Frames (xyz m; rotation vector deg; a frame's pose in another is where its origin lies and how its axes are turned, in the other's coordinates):
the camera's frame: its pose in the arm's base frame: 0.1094 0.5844 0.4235 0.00 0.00 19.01
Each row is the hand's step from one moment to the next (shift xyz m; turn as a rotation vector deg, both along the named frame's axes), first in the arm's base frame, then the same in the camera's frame.
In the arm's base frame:
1: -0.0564 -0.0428 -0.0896 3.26 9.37 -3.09
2: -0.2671 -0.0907 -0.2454 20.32 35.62 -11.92
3: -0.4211 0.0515 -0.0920 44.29 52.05 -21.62
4: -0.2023 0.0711 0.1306 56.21 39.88 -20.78
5: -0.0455 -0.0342 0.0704 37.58 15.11 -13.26
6: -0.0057 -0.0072 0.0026 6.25 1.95 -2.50
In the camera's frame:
1: -0.0673 -0.0221 -0.0896 6.13 7.80 -3.09
2: -0.2821 0.0012 -0.2454 30.81 27.06 -11.92
3: -0.3814 0.1859 -0.0920 58.83 34.78 -21.62
4: -0.1681 0.1331 0.1306 66.13 19.40 -20.78
5: -0.0542 -0.0175 0.0704 40.45 2.04 -13.26
6: -0.0077 -0.0050 0.0026 6.54 -0.19 -2.50

